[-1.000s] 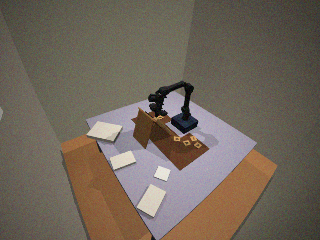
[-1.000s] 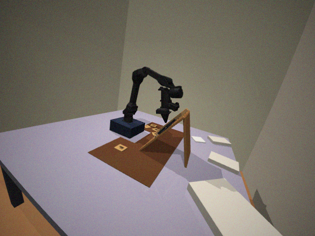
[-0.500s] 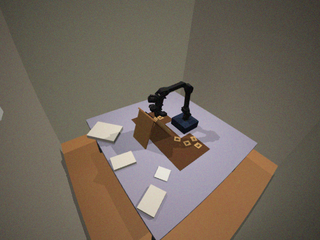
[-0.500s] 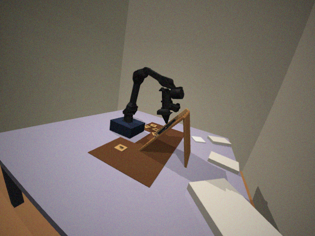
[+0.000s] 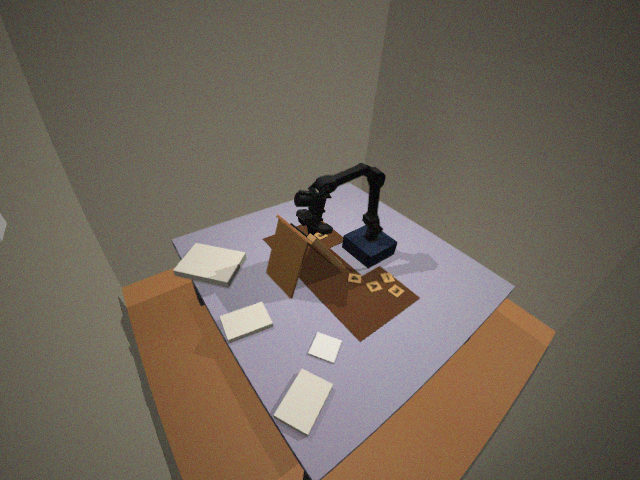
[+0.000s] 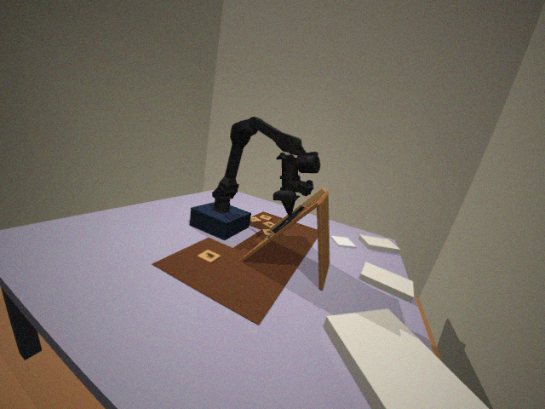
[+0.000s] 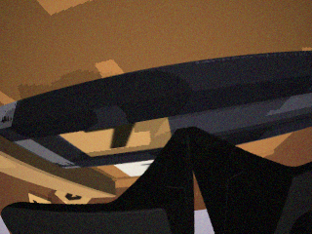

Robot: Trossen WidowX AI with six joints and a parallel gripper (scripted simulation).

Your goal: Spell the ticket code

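The tan tile marked 7 lies 4 cm to the left of my gripper tip and 1 cm below it. Round my gripper tip: white card: 39 cm to the left, 20 cm ahead, 18 cm below; then white ticket: 9 cm below, 5 cm behind, 2 cm to the left; then brown mat: 18 cm below, 15 cm behind, 6 cm to the left.
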